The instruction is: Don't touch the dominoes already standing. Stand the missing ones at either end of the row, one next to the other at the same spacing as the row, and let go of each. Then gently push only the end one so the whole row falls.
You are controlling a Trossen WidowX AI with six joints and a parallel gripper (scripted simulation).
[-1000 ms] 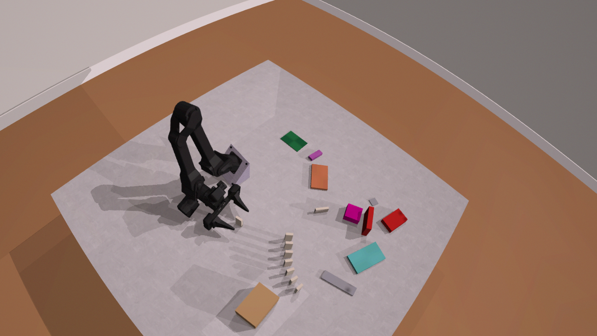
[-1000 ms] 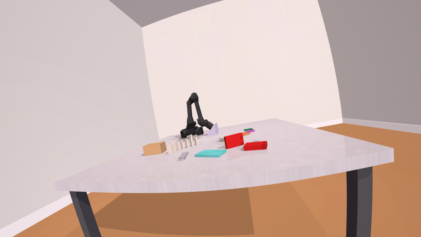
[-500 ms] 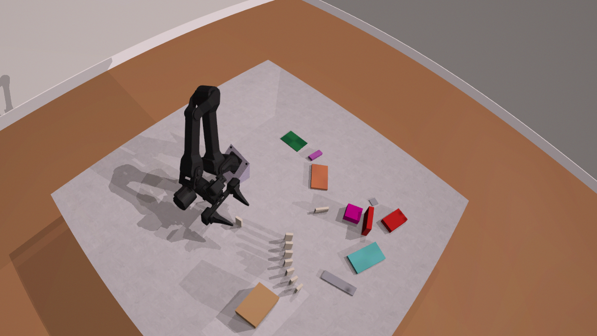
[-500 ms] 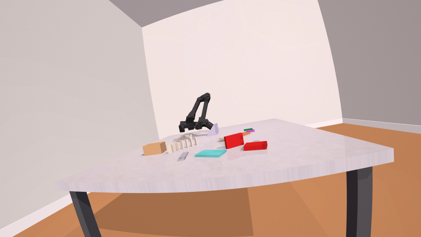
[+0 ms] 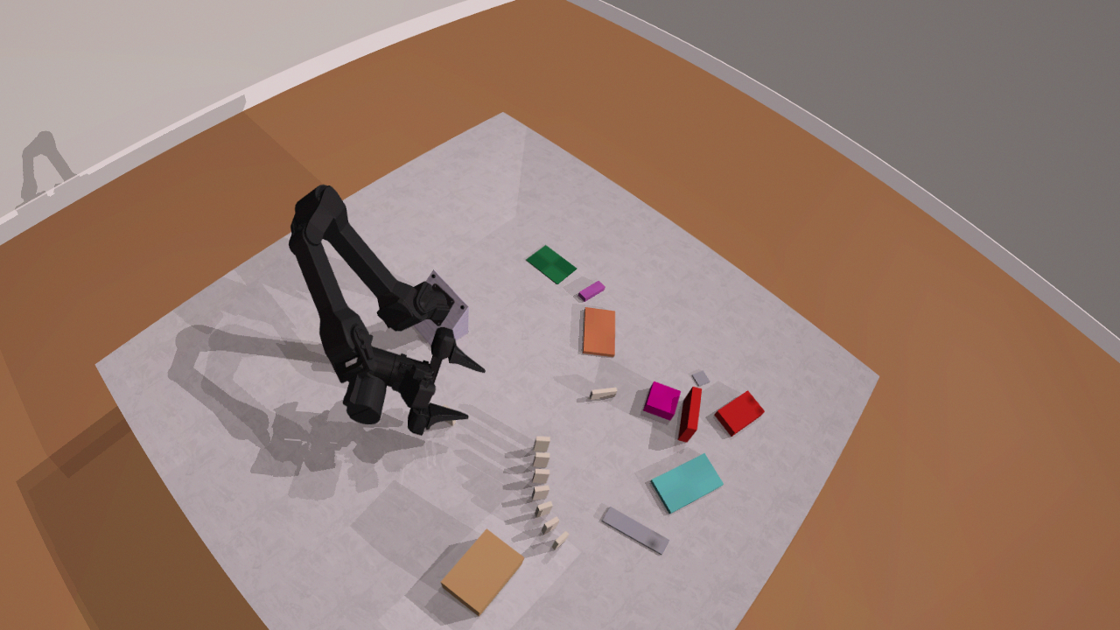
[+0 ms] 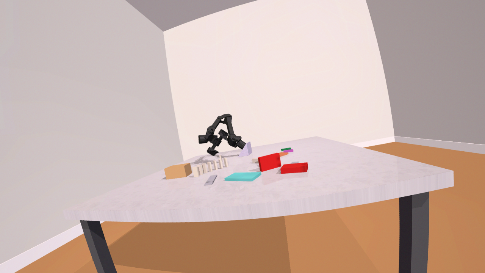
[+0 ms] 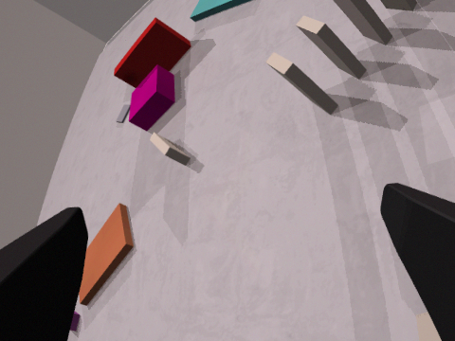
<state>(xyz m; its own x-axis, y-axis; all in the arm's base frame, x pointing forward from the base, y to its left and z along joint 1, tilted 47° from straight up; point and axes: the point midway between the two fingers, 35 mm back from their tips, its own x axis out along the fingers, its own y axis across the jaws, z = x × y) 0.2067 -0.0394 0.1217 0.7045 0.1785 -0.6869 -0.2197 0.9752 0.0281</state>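
My gripper tip is 30 cm to the right of the magenta cube, 22 cm short of it and 10 cm above it. The rest, counted from my gripper tip: orange slab (34 cm to the left, 11 cm below, 2 cm ahead); tan box (23 cm ahead, 19 cm to the right, 8 cm below); grey strip (36 cm ahead, 11 cm below, 6 cm to the left).
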